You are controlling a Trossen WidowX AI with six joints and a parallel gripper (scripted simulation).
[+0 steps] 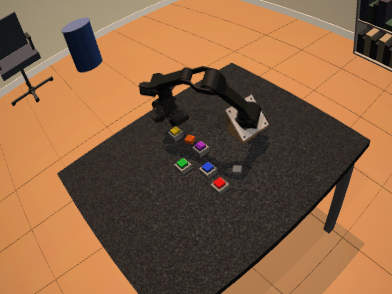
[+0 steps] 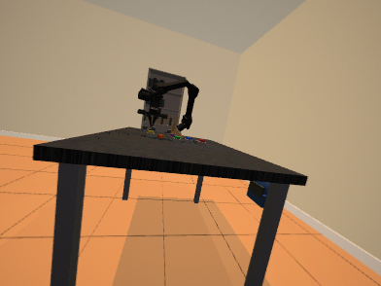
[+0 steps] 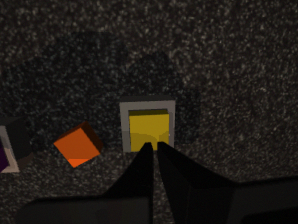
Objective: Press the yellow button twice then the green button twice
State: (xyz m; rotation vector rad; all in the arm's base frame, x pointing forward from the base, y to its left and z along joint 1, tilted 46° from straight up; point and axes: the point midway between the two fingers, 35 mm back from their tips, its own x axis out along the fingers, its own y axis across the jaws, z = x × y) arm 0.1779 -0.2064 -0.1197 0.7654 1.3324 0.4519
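My gripper tip is 30 mm above the yellow button. Round my gripper tip: orange block (10 mm behind, 70 mm to the left, 50 mm below); purple button (150 mm to the left, 30 mm below); green button (110 mm ahead, 160 mm to the left, 30 mm below).
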